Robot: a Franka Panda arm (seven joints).
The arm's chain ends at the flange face. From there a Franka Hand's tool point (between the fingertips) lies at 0.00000 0.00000 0.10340 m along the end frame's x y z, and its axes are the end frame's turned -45 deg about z.
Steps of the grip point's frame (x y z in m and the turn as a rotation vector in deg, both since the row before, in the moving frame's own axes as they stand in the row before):
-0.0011 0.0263 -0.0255 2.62 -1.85 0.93
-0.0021 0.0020 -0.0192 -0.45 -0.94 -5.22
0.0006 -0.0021 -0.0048 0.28 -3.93 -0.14
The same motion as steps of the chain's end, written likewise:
0.0235 0.0204 -0.0253 0.54 -3.16 0.93
0.0005 0.0011 -0.0192 -0.98 -0.35 -5.22
0.0043 -0.0066 -0.0046 -2.58 -2.98 -0.14

